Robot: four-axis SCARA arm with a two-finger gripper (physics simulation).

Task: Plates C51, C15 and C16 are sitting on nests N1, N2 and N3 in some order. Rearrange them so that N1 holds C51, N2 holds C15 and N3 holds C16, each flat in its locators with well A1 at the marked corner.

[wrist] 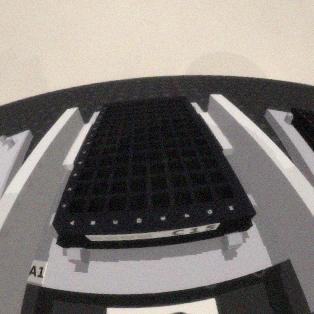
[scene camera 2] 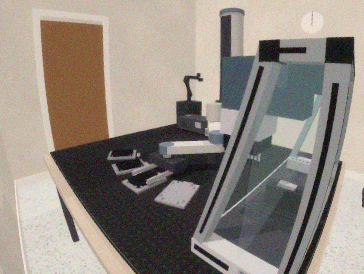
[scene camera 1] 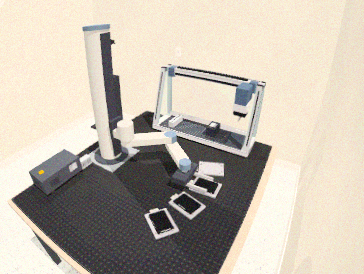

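Where they show: gripper, fingertip midpoint: (wrist: 144,110) (scene camera 2: 139,177) (scene camera 1: 209,185); arm's base, origin of the base link: (scene camera 1: 111,155).
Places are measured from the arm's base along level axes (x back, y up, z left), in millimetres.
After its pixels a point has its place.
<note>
Black plate C15 (scene camera 1: 212,186) {y 34, x -755, z 48 mm} (scene camera 2: 150,177) {y 39, x -699, z 62 mm} (wrist: 155,165) {y 38, x -689, z 34 mm} is between the two long fingers of my gripper (scene camera 1: 205,185) {y 45, x -741, z 40 mm} (wrist: 144,110) {y 45, x -741, z 40 mm}, which is shut on it. The plate is low over a pale nest (wrist: 160,275) {y 25, x -641, z 34 mm}, roughly lined up with it; whether it rests flat in the locators I cannot tell. Row A is on the left, the same side as the nest's A1 tag (wrist: 36,271) {y 25, x -638, z 90 mm}; the nest's name is cut off. A bare pale nest (scene camera 1: 211,169) {y 25, x -683, z 201 mm} (scene camera 2: 177,195) {y 25, x -695, z 230 mm} is beside it. Two other dark plates (scene camera 1: 187,204) {y 35, x -695, z -149 mm} (scene camera 1: 161,222) {y 37, x -644, z -324 mm} sit on further nests, their labels unreadable.
A gantry frame (scene camera 1: 215,75) {y 507, x -493, z 624 mm} (scene camera 2: 238,135) {y 362, x -850, z 552 mm} stands behind the bare nest. The arm's column (scene camera 1: 97,90) {y 521, x -35, z -66 mm} rises at the left of the table in scene camera 1, with a grey box (scene camera 1: 55,172) {y 126, x 40, z -442 mm} (scene camera 2: 192,122) {y 100, x 35, z -374 mm} beside it. A neighbouring plate's nest (wrist: 280,125) {y 24, x -744, z -93 mm} is close outside the right finger.
</note>
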